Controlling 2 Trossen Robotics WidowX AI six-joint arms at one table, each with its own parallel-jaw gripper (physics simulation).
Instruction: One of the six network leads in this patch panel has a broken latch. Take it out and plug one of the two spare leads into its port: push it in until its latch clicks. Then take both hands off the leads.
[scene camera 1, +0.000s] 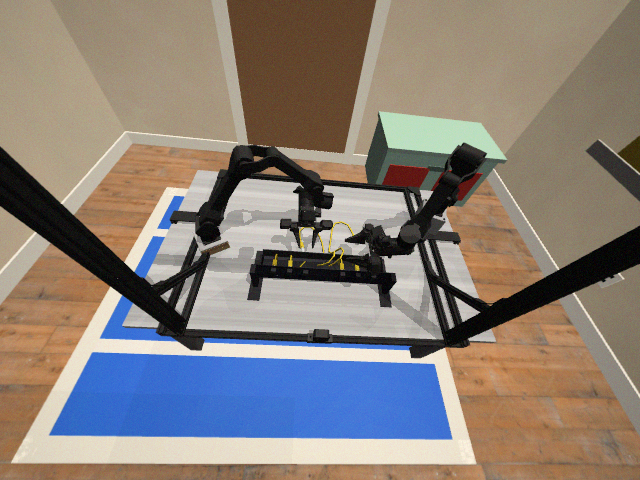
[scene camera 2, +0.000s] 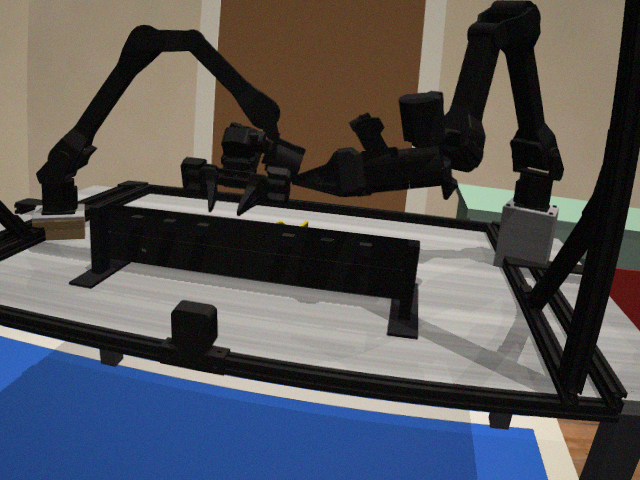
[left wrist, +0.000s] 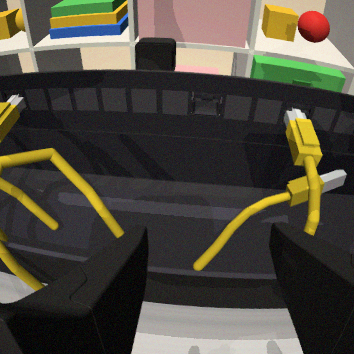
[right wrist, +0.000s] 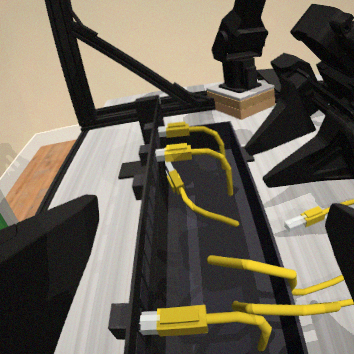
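Seen in the pictures: left gripper, fingertip midpoint: (scene camera 1: 306, 248) (scene camera 2: 223, 212) (left wrist: 209, 236) (right wrist: 254, 165); right gripper, fingertip midpoint: (scene camera 1: 345, 249) (scene camera 2: 298, 181) (right wrist: 219, 212); left arm's base, origin of the base link: (scene camera 1: 210, 236) (scene camera 2: 59, 210) (right wrist: 239, 85); right arm's base, origin of the base link: (scene camera 2: 532, 206).
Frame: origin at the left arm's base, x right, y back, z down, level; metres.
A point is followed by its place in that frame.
The black patch panel (scene camera 1: 323, 277) {x 0.355, y -0.284, z -0.004 m} (scene camera 2: 356, 268) {x 0.439, y -0.416, z -0.015 m} stands mid-table with its tray behind it. Yellow leads (scene camera 1: 274, 260) (left wrist: 302, 142) (right wrist: 181, 320) sit in ports. An open port (left wrist: 206, 104) {x 0.326, y -0.225, z -0.039 m} shows in the left wrist view. A loose lead (left wrist: 304, 192) {x 0.265, y -0.179, z 0.003 m} (right wrist: 175, 181) {x 0.273, y -0.181, z 0.001 m} lies slanted in the tray. A spare lead (right wrist: 314, 215) {x 0.176, y -0.303, z 0.035 m} lies behind the tray. My left gripper (scene camera 1: 306, 245) {x 0.243, y -0.274, z -0.049 m} (scene camera 2: 225, 211) {x 0.243, y -0.274, z -0.049 m} (left wrist: 209, 236) {x 0.243, y -0.274, z -0.049 m} is half open above the tray's back part, nothing between its fingers. My right gripper (scene camera 1: 348, 240) {x 0.347, y -0.359, z -0.118 m} (scene camera 2: 293, 181) {x 0.347, y -0.359, z -0.118 m} (right wrist: 219, 212) {x 0.347, y -0.359, z -0.118 m} is wide open and empty over the right part of the panel.
Yellow cables (scene camera 1: 339, 224) {x 0.144, y -0.506, z 0.039 m} (right wrist: 320, 308) {x 0.308, y -0.393, z -0.044 m} loop over the tray's back rim (right wrist: 270, 240) {x 0.273, y -0.322, z -0.017 m}. A black frame (scene camera 1: 248, 334) {x 0.389, y 0.014, z 0.049 m} (scene camera 2: 361, 379) borders the table. A small camera block (scene camera 1: 321, 335) {x 0.519, y -0.172, z -0.010 m} (scene camera 2: 193, 325) {x 0.526, y -0.173, z 0.006 m} sits on the front rail.
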